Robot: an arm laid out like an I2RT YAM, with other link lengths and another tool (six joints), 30 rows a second.
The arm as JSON. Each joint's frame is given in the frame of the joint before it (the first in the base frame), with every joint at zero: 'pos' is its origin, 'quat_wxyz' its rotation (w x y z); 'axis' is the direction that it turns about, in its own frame. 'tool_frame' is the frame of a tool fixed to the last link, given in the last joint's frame.
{
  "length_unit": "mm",
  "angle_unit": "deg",
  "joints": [
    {
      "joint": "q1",
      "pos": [
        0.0,
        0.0,
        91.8
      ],
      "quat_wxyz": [
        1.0,
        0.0,
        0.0,
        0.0
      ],
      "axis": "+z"
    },
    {
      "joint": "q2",
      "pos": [
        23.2,
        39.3,
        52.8
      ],
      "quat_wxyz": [
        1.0,
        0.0,
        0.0,
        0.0
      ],
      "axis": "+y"
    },
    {
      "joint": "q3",
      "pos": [
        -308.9,
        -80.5,
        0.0
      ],
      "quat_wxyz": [
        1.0,
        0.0,
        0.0,
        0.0
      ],
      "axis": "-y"
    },
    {
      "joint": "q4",
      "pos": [
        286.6,
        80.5,
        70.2
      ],
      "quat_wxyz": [
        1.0,
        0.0,
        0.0,
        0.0
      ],
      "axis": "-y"
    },
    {
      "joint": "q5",
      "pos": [
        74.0,
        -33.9,
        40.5
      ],
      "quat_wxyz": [
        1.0,
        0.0,
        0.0,
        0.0
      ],
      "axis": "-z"
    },
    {
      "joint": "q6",
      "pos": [
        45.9,
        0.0,
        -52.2
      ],
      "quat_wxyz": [
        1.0,
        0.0,
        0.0,
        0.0
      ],
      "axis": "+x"
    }
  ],
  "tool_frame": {
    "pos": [
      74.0,
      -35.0,
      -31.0
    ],
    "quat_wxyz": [
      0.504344,
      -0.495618,
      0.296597,
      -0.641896
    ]
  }
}
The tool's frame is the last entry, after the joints.
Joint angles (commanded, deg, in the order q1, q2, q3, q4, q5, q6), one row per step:
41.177 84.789 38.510 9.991 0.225 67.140
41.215 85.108 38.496 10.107 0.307 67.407
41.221 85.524 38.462 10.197 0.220 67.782
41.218 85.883 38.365 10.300 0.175 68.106
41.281 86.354 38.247 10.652 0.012 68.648
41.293 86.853 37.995 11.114 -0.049 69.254
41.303 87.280 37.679 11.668 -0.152 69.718
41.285 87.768 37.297 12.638 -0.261 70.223
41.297 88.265 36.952 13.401 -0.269 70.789
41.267 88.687 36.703 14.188 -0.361 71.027
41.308 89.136 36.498 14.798 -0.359 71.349
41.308 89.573 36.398 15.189 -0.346 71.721
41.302 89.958 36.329 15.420 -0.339 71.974
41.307 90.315 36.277 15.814 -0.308 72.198
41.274 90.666 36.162 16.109 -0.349 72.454
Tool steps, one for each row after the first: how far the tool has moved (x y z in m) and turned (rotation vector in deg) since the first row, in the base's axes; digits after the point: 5 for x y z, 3 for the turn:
-0.00001 0.00036 -0.00171 -0.017 0.272 -0.186
-0.00035 0.00074 -0.00415 0.012 0.774 -0.335
-0.00080 0.00078 -0.00663 -0.005 1.227 -0.497
-0.00141 0.00178 -0.00932 0.236 1.755 -0.630
-0.00204 0.00212 -0.01280 0.436 2.314 -0.938
-0.00276 0.00233 -0.01606 0.634 2.741 -1.129
-0.00284 0.00292 -0.01921 1.052 2.977 -1.362
-0.00323 0.00327 -0.02260 1.342 3.337 -1.687
-0.00296 0.00375 -0.02495 1.603 3.414 -1.784
-0.00311 0.00428 -0.02755 1.764 3.616 -1.940
-0.00308 0.00465 -0.02988 1.883 3.914 -2.180
-0.00316 0.00476 -0.03207 1.881 4.209 -2.352
-0.00282 0.00524 -0.03367 1.992 4.324 -2.508
-0.00293 0.00522 -0.03579 2.048 4.602 -2.670

